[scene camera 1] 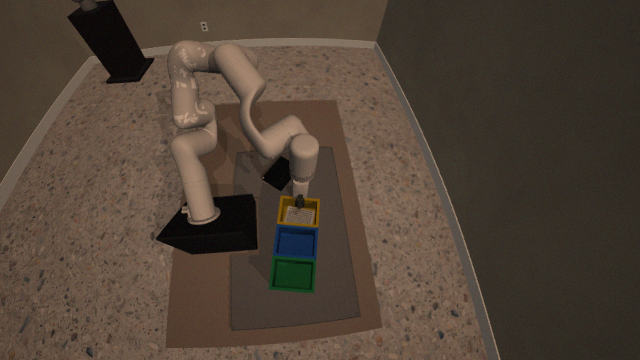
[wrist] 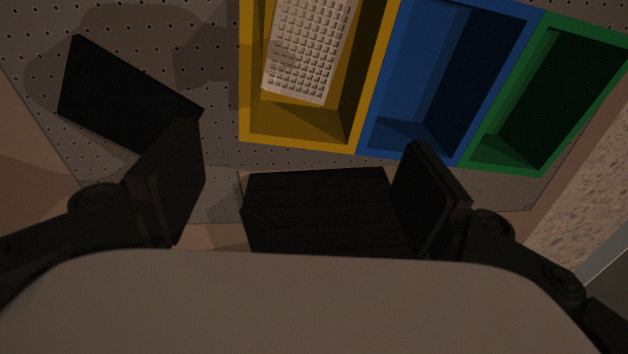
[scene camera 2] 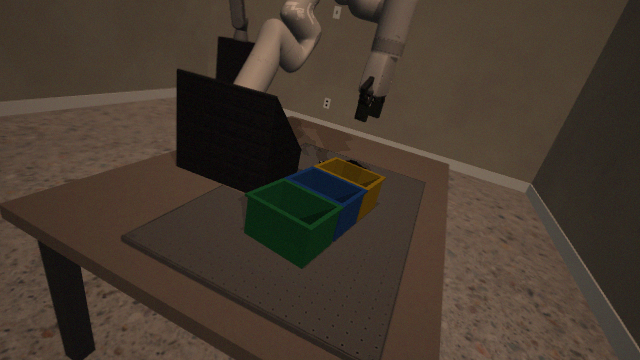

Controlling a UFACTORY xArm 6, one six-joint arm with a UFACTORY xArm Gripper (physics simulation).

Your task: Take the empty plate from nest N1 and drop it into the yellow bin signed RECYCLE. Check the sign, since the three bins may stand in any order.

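Frame: origin at the arm's base, x ahead, y left, z up, level; centimetres.
Seen in the pictures: gripper, fingertip midpoint: [scene camera 1: 300, 194] [wrist: 303, 159] [scene camera 2: 366, 118]; arm's base, link origin: [scene camera 1: 204, 216] [scene camera 2: 238, 108].
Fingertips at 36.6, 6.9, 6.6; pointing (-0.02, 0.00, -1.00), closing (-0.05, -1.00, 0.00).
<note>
Pixels of each thing's top centre, then the offset from my fingertips to it, as dx, dy, dz. Level surfaces: height alone.
- white plate, top centre: [wrist: 306, 47] [scene camera 1: 299, 216] -0.2, -0.6, -23.4
- black block, top centre: [wrist: 124, 115] [scene camera 1: 280, 171] -9.9, +22.9, -23.2
- blue bin, top centre: [wrist: 438, 91] [scene camera 2: 326, 184] [scene camera 1: 295, 241] -1.5, -13.6, -15.4
- perforated board, surface height: dz -25.3
The white plate [scene camera 1: 299, 215] [wrist: 309, 50] with a grid of wells lies inside the yellow bin [scene camera 1: 282, 200] [scene camera 2: 372, 202] [wrist: 297, 144]. In the wrist view it lies slightly askew within the bin walls, and its upper end is cut off. My gripper [scene camera 1: 299, 201] [scene camera 2: 369, 117] [wrist: 303, 159] is open and empty, with its fingers wide apart, high above the table near the yellow bin. The RECYCLE sign cannot be read in these views. Nest N1 cannot be made out; a black block [scene camera 1: 278, 173] [wrist: 127, 95] lies beside the yellow bin.
The blue bin [scene camera 1: 296, 242] [scene camera 2: 350, 220] [wrist: 407, 154] adjoins the yellow one, and the green bin [scene camera 1: 293, 275] [scene camera 2: 290, 235] [wrist: 500, 170] adjoins the blue one. The large black arm base [scene camera 1: 235, 215] [scene camera 2: 225, 130] [wrist: 315, 215] stands beside the perforated board [scene camera 1: 295, 315] [scene camera 2: 210, 250].
</note>
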